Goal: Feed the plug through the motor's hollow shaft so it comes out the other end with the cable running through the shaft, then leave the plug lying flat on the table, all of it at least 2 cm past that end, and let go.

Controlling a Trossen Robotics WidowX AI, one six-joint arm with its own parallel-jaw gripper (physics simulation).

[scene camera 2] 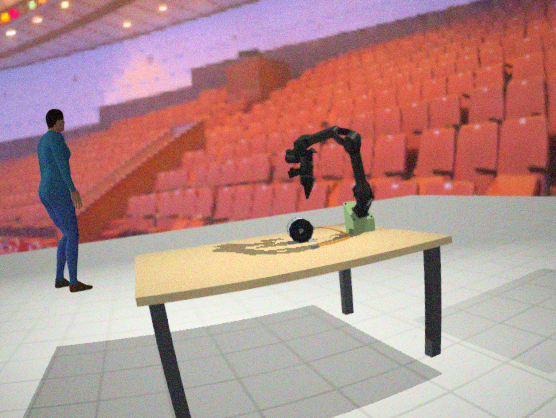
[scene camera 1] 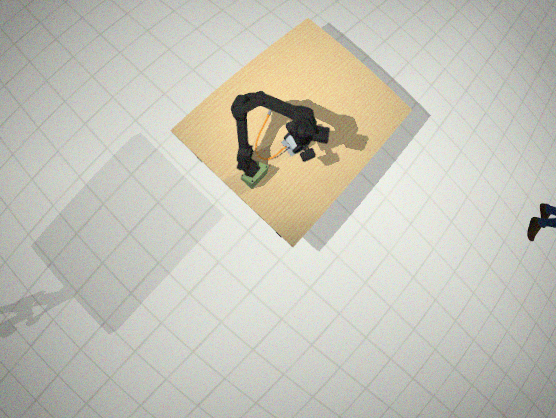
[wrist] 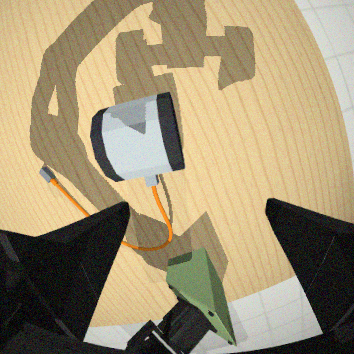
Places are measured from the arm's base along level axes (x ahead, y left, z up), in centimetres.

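Pixels of known places: gripper, between the fingertips: (scene camera 2: 307,198) (scene camera 1: 298,146) (wrist: 197,207); arm's base, origin of its link: (scene camera 2: 360,211) (scene camera 1: 252,171) (wrist: 196,313).
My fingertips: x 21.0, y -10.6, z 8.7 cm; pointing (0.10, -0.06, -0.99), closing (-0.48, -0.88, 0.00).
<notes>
For each thing: its middle in the pictures, then the offset to it from my fingertips. "*": a spot on its surface instead. Level surfaces: height alone.
- motor, middle of its body: (wrist: 143,140) (scene camera 2: 300,229) (scene camera 1: 296,140) dx +6.9, dy +3.5, dz -12.9 cm
- orange cable, a spot on its surface: (wrist: 147,249) * dx -10.2, dy +15.1, dz -17.2 cm
- small grey plug, middle of its body: (wrist: 46,174) (scene camera 2: 314,246) (scene camera 1: 269,112) dx +12.8, dy +25.0, dz -17.3 cm
- wooden table, height of its surface: dz -18.0 cm
The motor (scene camera 1: 290,145) (scene camera 2: 300,230) (wrist: 132,137), a light grey cylinder with black ends, lies on its side on the table. In the scene camera 2 view one black end face shows; its bore is too small to make out. An orange cable (scene camera 2: 332,228) (wrist: 147,249) leaves a fitting on the motor's side and curves to the small grey plug (scene camera 1: 270,113) (scene camera 2: 314,245) (wrist: 47,173). The plug lies on the table outside the motor, apart from its left end in the wrist view. My gripper (scene camera 2: 307,196) (wrist: 197,207) is open and empty, pointing down well above the motor.
The arm's green base (scene camera 1: 255,176) (scene camera 2: 356,220) (wrist: 197,282) stands near one edge of the wooden table (scene camera 1: 310,55) (scene camera 2: 175,270) (wrist: 250,150). The arm's shadow falls around the motor. A person (scene camera 1: 534,228) (scene camera 2: 55,165) stands on the floor away from the table.
</notes>
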